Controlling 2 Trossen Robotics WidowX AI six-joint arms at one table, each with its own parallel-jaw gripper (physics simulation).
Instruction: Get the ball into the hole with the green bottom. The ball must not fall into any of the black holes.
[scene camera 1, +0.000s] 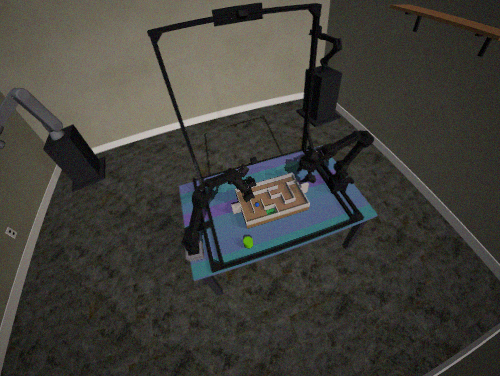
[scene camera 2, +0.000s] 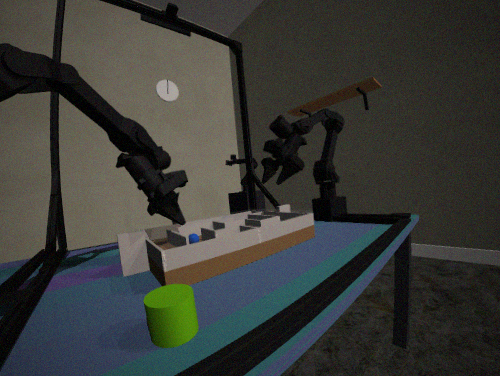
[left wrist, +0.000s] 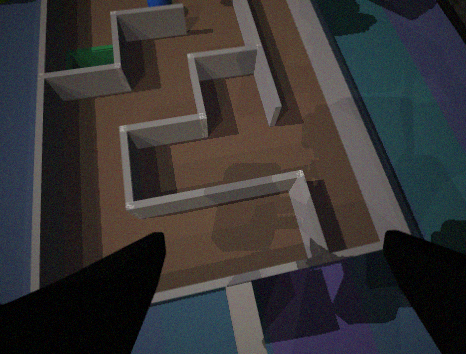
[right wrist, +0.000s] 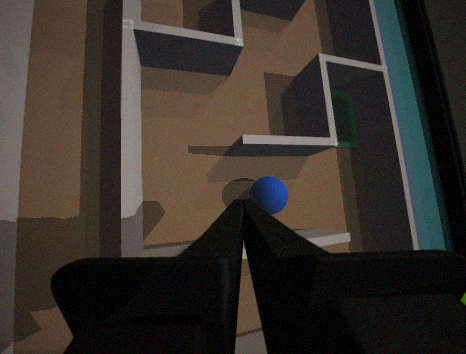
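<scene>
A blue ball (scene camera 1: 257, 204) (scene camera 2: 194, 239) (left wrist: 159, 2) (right wrist: 269, 195) rests on the floor of the walled maze board (scene camera 1: 280, 217) (scene camera 2: 225, 261) (right wrist: 131, 150), between two inner walls. The green-bottomed hole (scene camera 1: 270, 211) (left wrist: 91, 56) (right wrist: 345, 120) lies in a walled corner past the short wall, up and right of the ball in the right wrist view. My right gripper (scene camera 2: 182, 222) (right wrist: 241, 207) is shut and empty, its tips close beside the ball; contact is unclear. My left gripper (scene camera 2: 271, 181) (left wrist: 272, 241) is open and empty above the board's far end. Black holes cannot be made out.
A lime green cylinder (scene camera 1: 248, 242) (scene camera 2: 171, 315) stands in front of the board. Pale plates (scene camera 1: 236, 208) (scene camera 1: 304, 187) stick out at the board's two ends. A black frame (scene camera 1: 173, 95) rises around the table. Several inner walls (left wrist: 215, 195) divide the board below my left gripper.
</scene>
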